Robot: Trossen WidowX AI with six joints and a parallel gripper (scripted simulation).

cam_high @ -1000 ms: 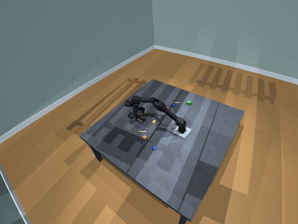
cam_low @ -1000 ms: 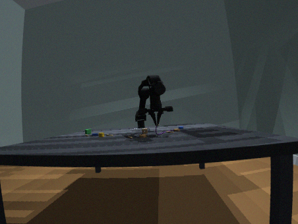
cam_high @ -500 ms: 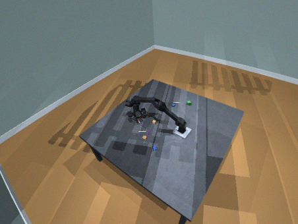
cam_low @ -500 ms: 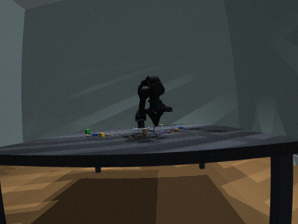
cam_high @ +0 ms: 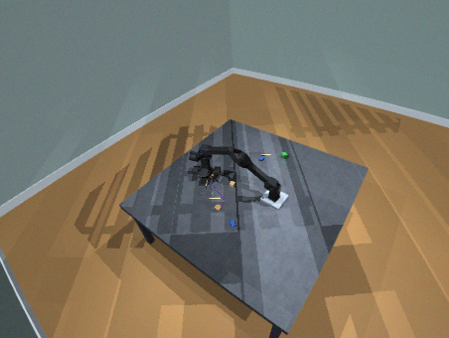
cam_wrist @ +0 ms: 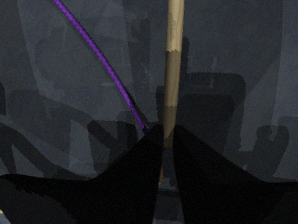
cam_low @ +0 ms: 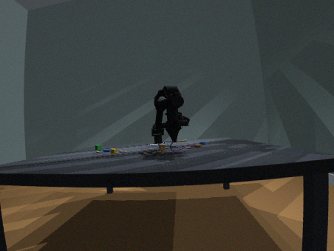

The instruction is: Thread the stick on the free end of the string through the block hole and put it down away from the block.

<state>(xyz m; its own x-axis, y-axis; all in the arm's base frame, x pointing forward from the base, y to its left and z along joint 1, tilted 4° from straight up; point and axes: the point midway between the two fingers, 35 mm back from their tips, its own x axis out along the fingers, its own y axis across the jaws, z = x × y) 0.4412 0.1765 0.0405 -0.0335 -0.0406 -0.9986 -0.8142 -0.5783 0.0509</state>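
Right now the thin wooden stick is 1 cm to the left of my gripper tip and 1 cm behind it. Also, from my gripper tip: yellow piece 35 cm to the right, 5 cm behind, 4 cm below; then wooden block 15 cm behind, 9 cm to the right, 4 cm below; then round wooden button 21 cm behind, 12 cm to the left, 4 cm below.
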